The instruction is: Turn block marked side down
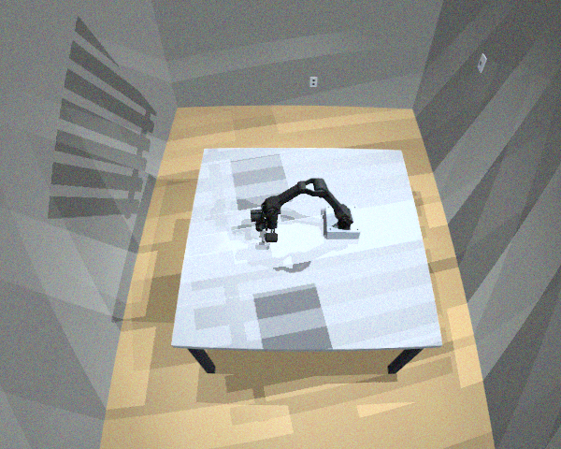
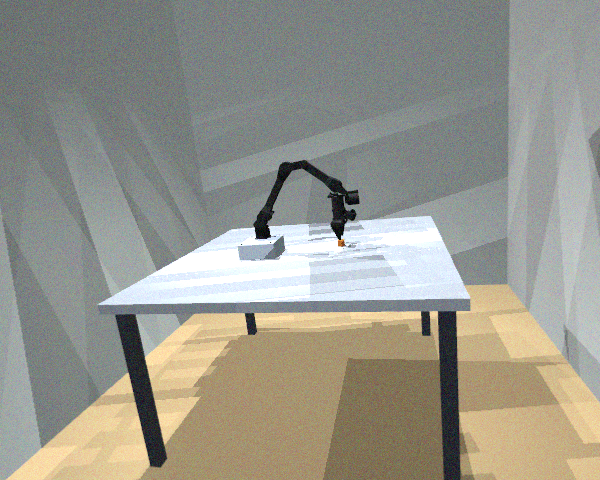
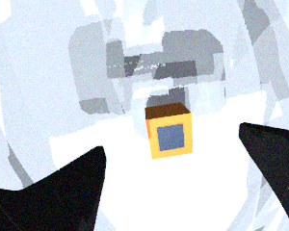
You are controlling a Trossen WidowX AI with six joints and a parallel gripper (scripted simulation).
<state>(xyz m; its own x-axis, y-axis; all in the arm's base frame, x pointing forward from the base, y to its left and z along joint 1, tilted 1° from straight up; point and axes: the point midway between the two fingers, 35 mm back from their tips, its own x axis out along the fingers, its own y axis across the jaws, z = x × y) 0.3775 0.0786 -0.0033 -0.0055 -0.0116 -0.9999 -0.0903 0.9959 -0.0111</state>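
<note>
My gripper tip is 20 mm above the small orange block.
</note>
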